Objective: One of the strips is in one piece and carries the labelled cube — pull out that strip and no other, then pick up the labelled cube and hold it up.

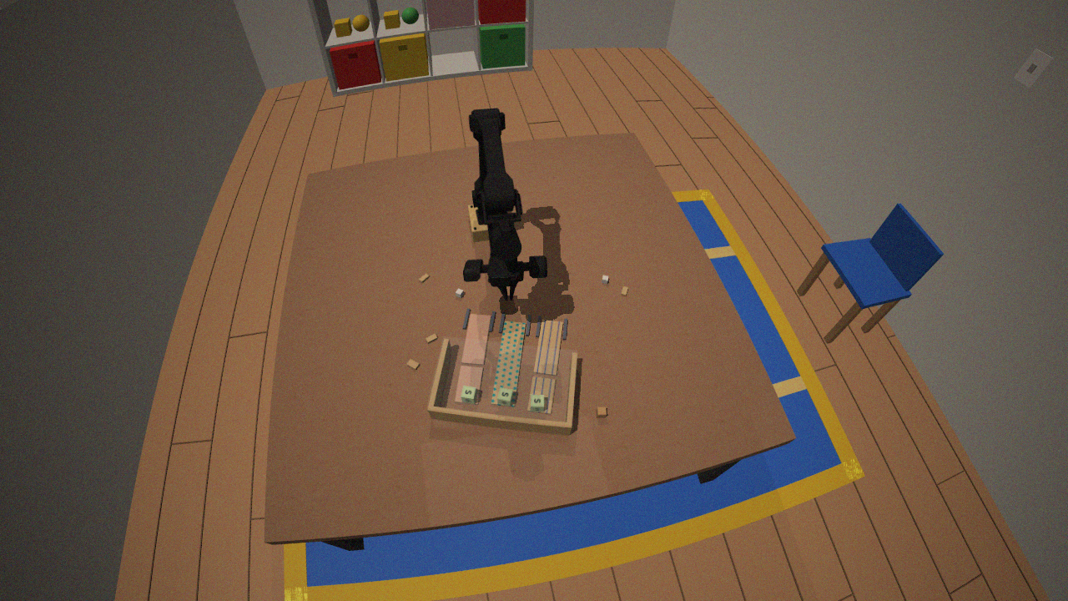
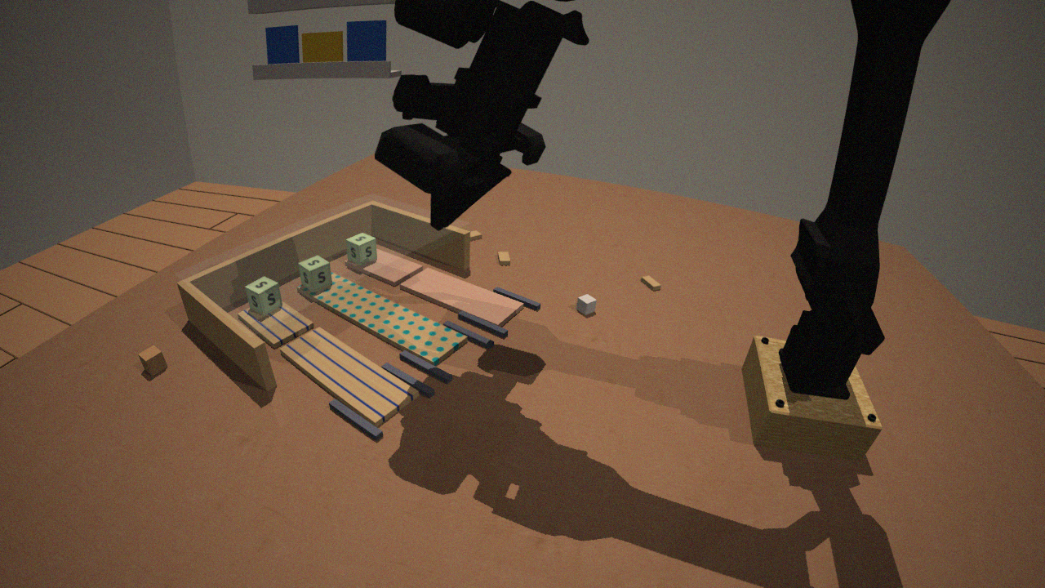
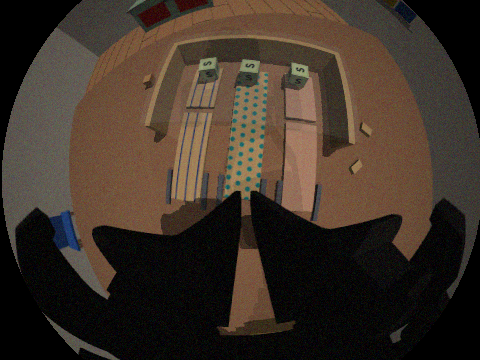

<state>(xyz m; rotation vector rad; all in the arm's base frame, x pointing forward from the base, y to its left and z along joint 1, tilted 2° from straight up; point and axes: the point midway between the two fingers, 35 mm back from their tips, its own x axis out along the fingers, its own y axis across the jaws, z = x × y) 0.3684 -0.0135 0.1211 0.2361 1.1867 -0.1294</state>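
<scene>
Now: the teal-dotted strip 13 cm below my gripper tip, 9 cm ahead of it and 2 cm to the right of it.
</scene>
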